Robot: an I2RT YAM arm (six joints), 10 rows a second.
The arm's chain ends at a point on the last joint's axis. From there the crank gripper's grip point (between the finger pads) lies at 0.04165 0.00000 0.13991 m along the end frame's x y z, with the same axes.
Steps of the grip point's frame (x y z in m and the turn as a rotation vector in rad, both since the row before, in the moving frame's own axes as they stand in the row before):
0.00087 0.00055 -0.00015 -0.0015 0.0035 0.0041
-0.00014 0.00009 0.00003 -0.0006 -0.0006 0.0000
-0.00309 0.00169 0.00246 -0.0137 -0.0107 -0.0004
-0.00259 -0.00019 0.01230 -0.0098 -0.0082 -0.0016
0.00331 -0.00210 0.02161 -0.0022 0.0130 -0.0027
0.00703 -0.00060 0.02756 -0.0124 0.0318 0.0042
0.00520 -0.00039 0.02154 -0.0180 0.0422 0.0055
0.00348 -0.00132 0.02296 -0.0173 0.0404 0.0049
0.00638 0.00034 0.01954 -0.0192 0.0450 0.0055
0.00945 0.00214 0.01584 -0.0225 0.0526 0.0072
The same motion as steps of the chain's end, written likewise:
0.00038 0.00017 0.00000 -0.0015 0.0035 0.0041
-0.00006 0.00001 0.00001 -0.0006 -0.0006 0.0000
-0.00159 -0.00021 0.00204 -0.0137 -0.0107 -0.0004
-0.00144 -0.00150 0.01197 -0.0098 -0.0082 -0.0016
0.00149 -0.00229 0.02216 -0.0022 0.0130 -0.0027
0.00261 -0.00251 0.02897 -0.0124 0.0318 0.0042
-0.00066 -0.00314 0.02345 -0.0180 0.0422 0.0055
-0.00213 -0.00394 0.02478 -0.0173 0.0404 0.0049
0.00014 -0.00257 0.02158 -0.0192 0.0450 0.0055
0.00216 -0.00131 0.01826 -0.0225 0.0526 0.0072

